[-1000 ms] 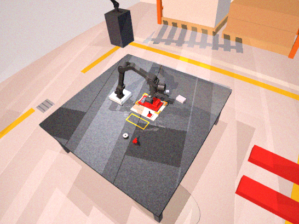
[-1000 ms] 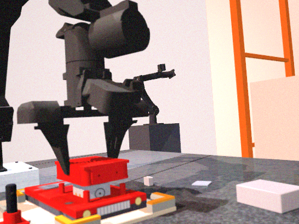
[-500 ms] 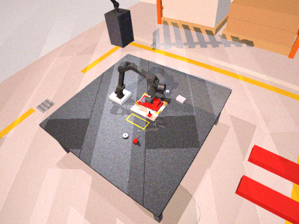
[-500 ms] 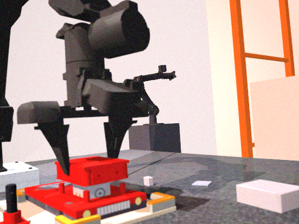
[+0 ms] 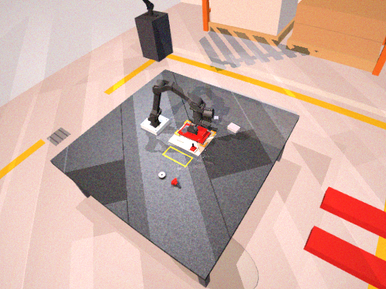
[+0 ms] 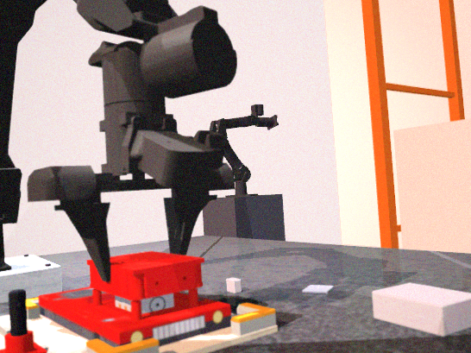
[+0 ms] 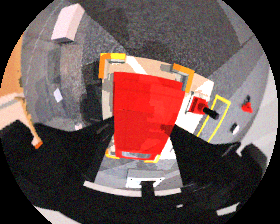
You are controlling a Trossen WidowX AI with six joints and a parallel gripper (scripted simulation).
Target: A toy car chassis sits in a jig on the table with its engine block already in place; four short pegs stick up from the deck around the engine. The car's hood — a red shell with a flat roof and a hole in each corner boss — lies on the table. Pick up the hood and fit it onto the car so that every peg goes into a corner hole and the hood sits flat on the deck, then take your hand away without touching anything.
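My gripper tip is now 10 mm below the red hood. Also, from my gripper tip: engine block (30 mm below).
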